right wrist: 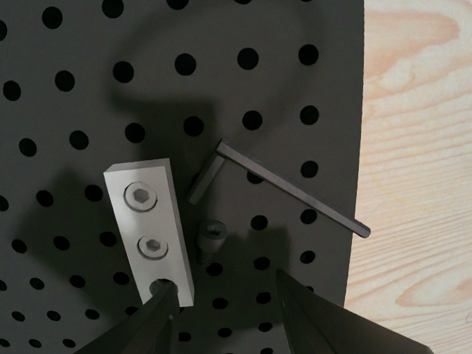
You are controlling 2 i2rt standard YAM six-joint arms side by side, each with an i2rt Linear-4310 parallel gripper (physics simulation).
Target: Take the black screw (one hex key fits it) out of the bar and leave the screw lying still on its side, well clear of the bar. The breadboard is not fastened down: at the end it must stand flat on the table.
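Note:
The black screw [212,237] is out of the bar [152,220], a small distance from its right side, over the breadboard [280,90]. Its socket head faces up the view and its shank points down; I cannot tell whether it lies flat or is tilted. The bar's lowest hole shows empty, partly behind a fingertip. A dark L-shaped hex key [290,187] lies on the breadboard, its long end reaching over the right edge. My right gripper [226,286] is open, with one fingertip in front of the bar's lower end and the other right of the screw. My left gripper is not in view.
Two silver screws [140,196] [153,247] sit in the bar's upper and middle holes. The wooden table [415,175] shows beyond the breadboard's right edge. Gripper shadows fall across the breadboard.

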